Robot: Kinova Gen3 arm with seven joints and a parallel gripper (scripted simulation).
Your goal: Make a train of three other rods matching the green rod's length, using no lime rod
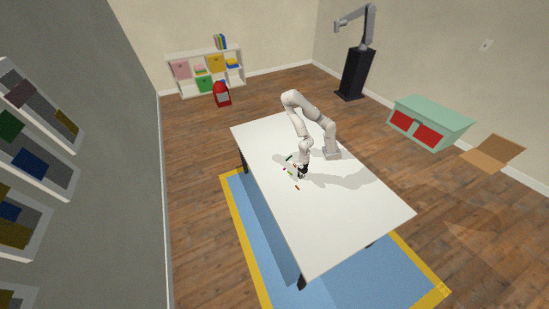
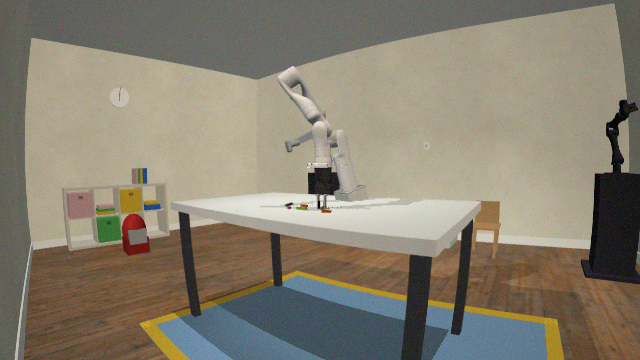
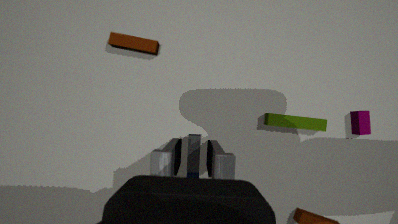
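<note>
My gripper is now 1 cm above the grey rod. Round my hand: blue rod 2 cm behind, 1 cm to the right, 1 cm below; lime rod 6 cm ahead, 7 cm to the right, 1 cm below; magenta rod 8 cm ahead, 12 cm to the right, 1 cm below.
</note>
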